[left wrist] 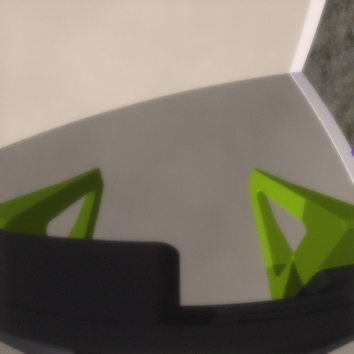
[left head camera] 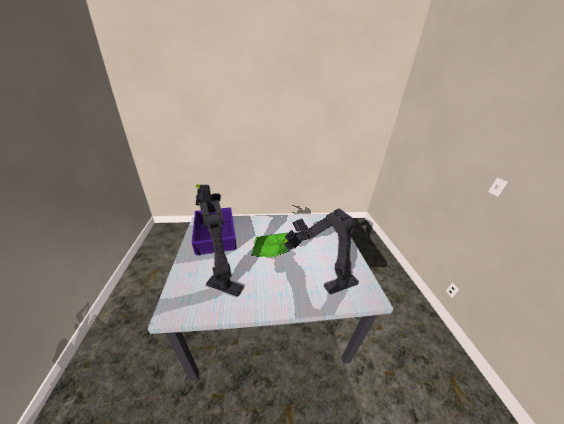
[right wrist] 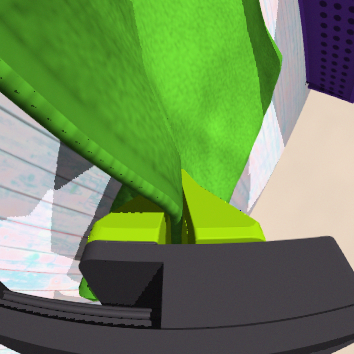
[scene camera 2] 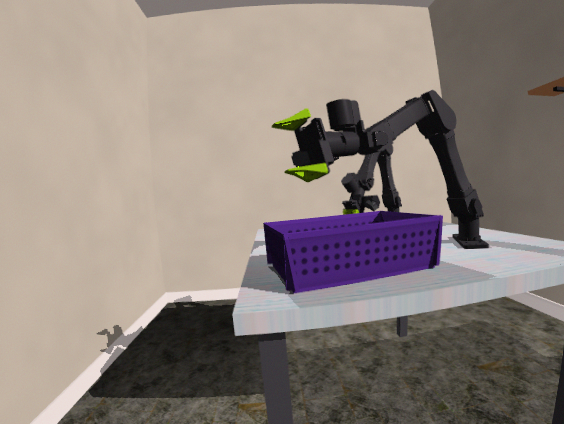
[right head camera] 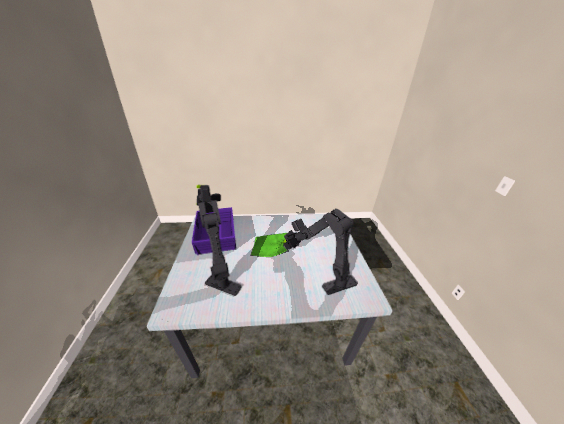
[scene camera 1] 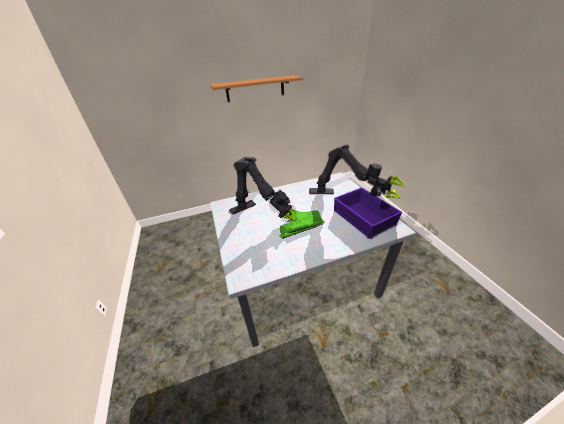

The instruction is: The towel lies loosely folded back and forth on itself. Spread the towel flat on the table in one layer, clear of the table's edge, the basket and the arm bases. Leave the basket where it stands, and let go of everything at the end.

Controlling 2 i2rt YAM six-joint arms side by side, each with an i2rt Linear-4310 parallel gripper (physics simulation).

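The green towel (left head camera: 270, 245) (right head camera: 269, 245) (scene camera 1: 303, 223) (right wrist: 210, 90) lies folded in a narrow stack near the middle of the table. Its end by the right gripper is pinched up into a raised peak. My right gripper (scene camera 1: 290, 215) (right wrist: 175, 177) is shut on that end; in the right wrist view the cloth runs in between the fingertips. In scene camera 2 the basket hides the towel. My left gripper (scene camera 1: 395, 187) (scene camera 2: 287, 149) (left wrist: 175, 176) is open and empty, high above the basket's far side from the towel.
The purple basket (left head camera: 215, 245) (right head camera: 215, 244) (scene camera 1: 354, 219) (scene camera 2: 365, 255) stands at the table's back left in the head views, beneath the left arm. The table (left head camera: 270, 310) (scene camera 1: 260, 280) carries both arm bases along its near side in the head views. A wooden shelf (scene camera 1: 257, 82) is on the wall.
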